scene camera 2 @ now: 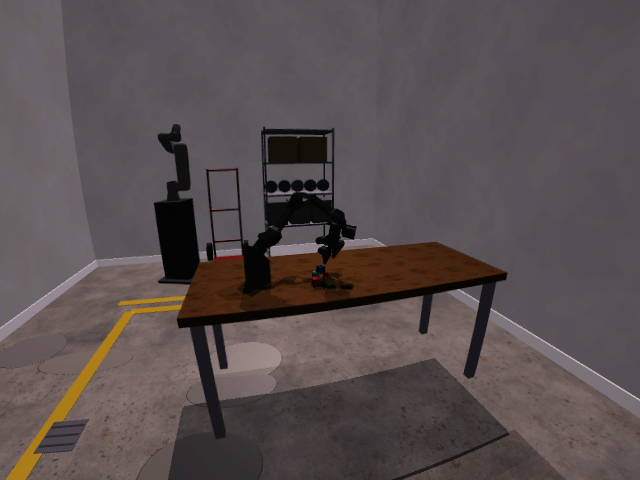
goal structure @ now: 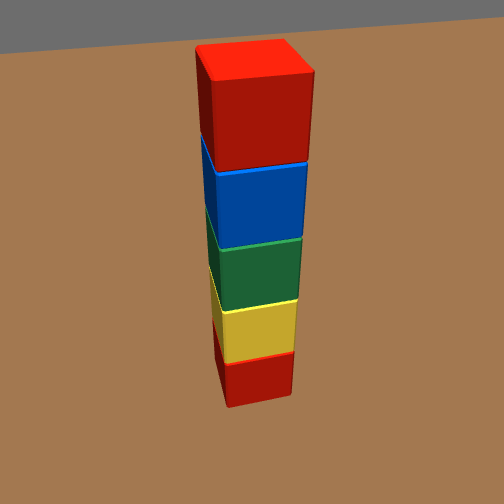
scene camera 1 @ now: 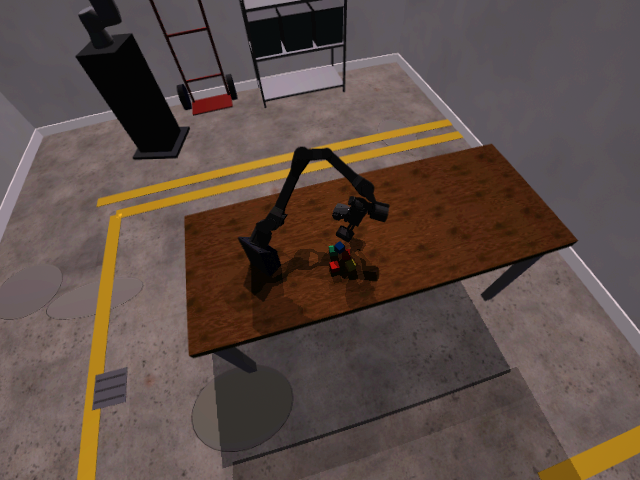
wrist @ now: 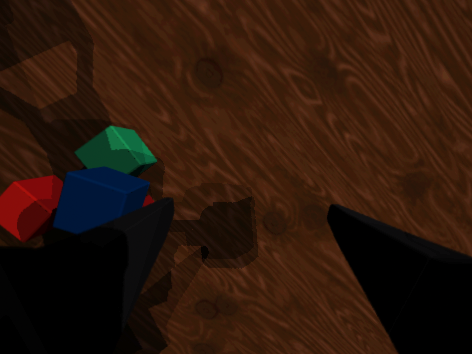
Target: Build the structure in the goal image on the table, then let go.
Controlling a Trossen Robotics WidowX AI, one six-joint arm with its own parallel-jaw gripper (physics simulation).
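Frame: origin at the arm's base, x ahead, y down, z left, level; millimetres.
Where they show: gripper, fingertip midpoint: (scene camera 2: 328, 261) (scene camera 1: 349, 229) (wrist: 251, 208); arm's base, link origin: (scene camera 2: 256, 252) (scene camera 1: 257, 243).
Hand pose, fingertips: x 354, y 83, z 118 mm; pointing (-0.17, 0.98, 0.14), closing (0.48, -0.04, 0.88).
Observation:
Each offset is from my fingertips to the top centre of the thing. Level surfaces: height alone.
A blue cube {dz -80, dx -40, dy -1 mm} (scene camera 1: 339, 246) (scene camera 2: 321, 269) (wrist: 95, 200) sits raised in a tight cluster, overlapping its neighbours in the wrist view. A green cube {dz -75, dx -67, dy +32 mm} (scene camera 1: 331, 249) (scene camera 2: 314, 273) (wrist: 117, 150) is beside it. A red cube {dz -150, dx -61, dy +32 mm} (scene camera 1: 334, 265) (scene camera 2: 315, 281) (wrist: 30, 205) lies on the front side. A second red cube {dz -93, dx -14, dy +32 mm} (scene camera 1: 346, 254) (wrist: 149, 201) is mostly hidden behind the blue cube in the wrist view. A shadowed yellow cube {dz -144, dx +4, dy +32 mm} (scene camera 1: 351, 265) (scene camera 2: 329, 283) is at the front right. My gripper (scene camera 1: 348, 235) (scene camera 2: 329, 258) (wrist: 251, 208) is open and empty above the table, beside the cluster. What supports the blue cube is unclear.
The wooden table {dy +64 mm} (scene camera 1: 439, 206) (scene camera 2: 413, 263) bears the arm's base (scene camera 1: 263, 258) (scene camera 2: 256, 268) left of the cubes. Arm shadows cross the cluster. A shelf rack (scene camera 2: 263, 170), a red hand truck (scene camera 2: 239, 206) and a black pedestal (scene camera 1: 129, 98) (scene camera 2: 177, 237) stand behind the table.

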